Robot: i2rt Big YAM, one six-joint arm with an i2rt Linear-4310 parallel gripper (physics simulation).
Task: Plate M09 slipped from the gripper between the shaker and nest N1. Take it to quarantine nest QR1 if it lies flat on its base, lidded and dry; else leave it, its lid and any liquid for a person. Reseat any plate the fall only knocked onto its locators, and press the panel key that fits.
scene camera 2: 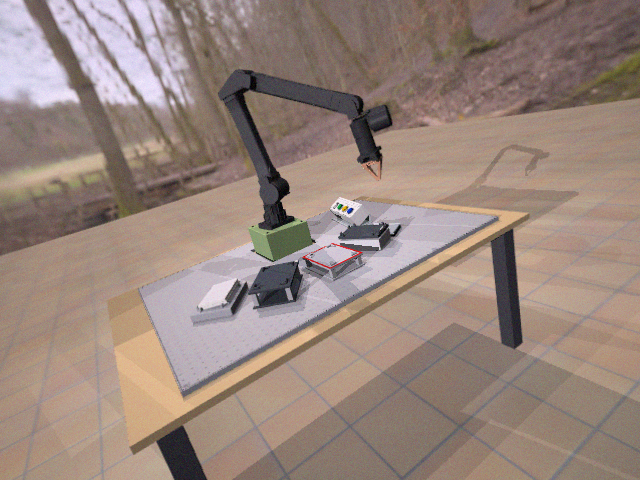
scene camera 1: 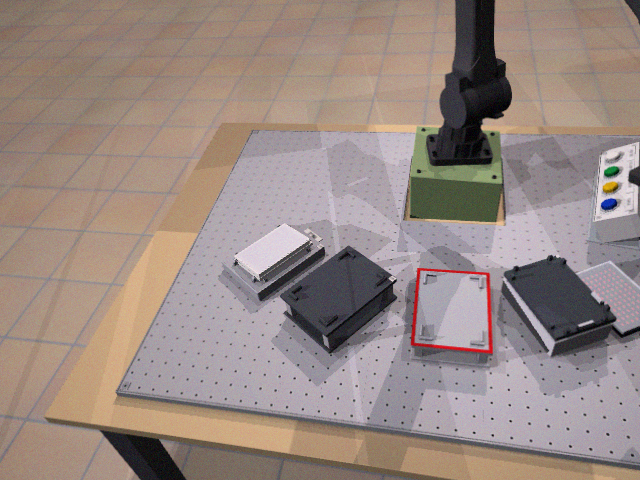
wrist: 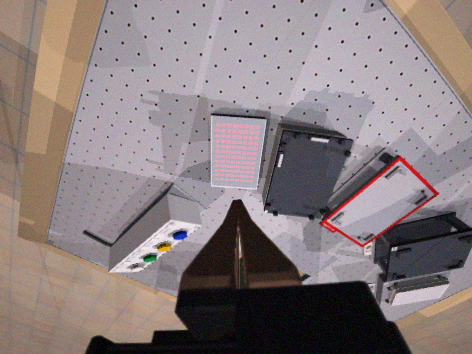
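Where they show: gripper, fingertip midpoint: [scene camera 2: 378, 179] [wrist: 237, 205]; arm's base, origin of the base link: [scene camera 2: 276, 224] [scene camera 1: 458, 152].
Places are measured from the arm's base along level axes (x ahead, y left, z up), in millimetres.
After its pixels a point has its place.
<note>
A plate with pink wells [scene camera 1: 615, 291] @(z -78, x 317, y 209 mm) [wrist: 237, 152] @(z -77, x 329, y 210 mm) lies on the pegboard beside a dark-topped unit with pale sides [scene camera 1: 560, 297] @(z -39, x 355, y 104 mm) [scene camera 2: 364, 231] @(z -39, x 359, y 95 mm) [wrist: 310, 172] @(z -39, x 363, y 102 mm). Its dark lower edge shows; whether it is lidded or dry I cannot tell. The red-outlined nest [scene camera 1: 449, 310] @(z -54, x 359, y -66 mm) [scene camera 2: 333, 254] @(z -54, x 359, y -57 mm) [wrist: 380, 207] @(z -54, x 356, y -62 mm) holds no plate. A white plate [scene camera 1: 273, 250] @(z -50, x 201, y -370 mm) [scene camera 2: 219, 295] @(z -50, x 224, y -387 mm) [wrist: 420, 293] @(z -50, x 201, y -363 mm) sits on a low grey base; whether it is fully seated is unclear. The key panel [scene camera 1: 615, 227] @(z -50, x 194, y 245 mm) [wrist: 152, 225] @(z -25, x 159, y 294 mm) has white, green, yellow and blue keys. My gripper [scene camera 2: 378, 179] @(z 99, x 355, y 216 mm) [wrist: 237, 205] @(z 99, x 355, y 216 mm) is shut and empty, high above the board near the panel.
A dark nest with corner locators [scene camera 1: 338, 291] @(z -41, x 318, y -246 mm) [scene camera 2: 276, 276] @(z -41, x 319, y -248 mm) [wrist: 430, 255] @(z -41, x 314, y -240 mm) stands between the red-outlined nest and the white plate's base. The green block [scene camera 1: 454, 196] @(z -43, x 87, y -17 mm) [scene camera 2: 281, 240] @(z -39, x 81, y -51 mm) under my arm stands behind the nests. A dark part crosses the panel's right side in scene camera 1.
</note>
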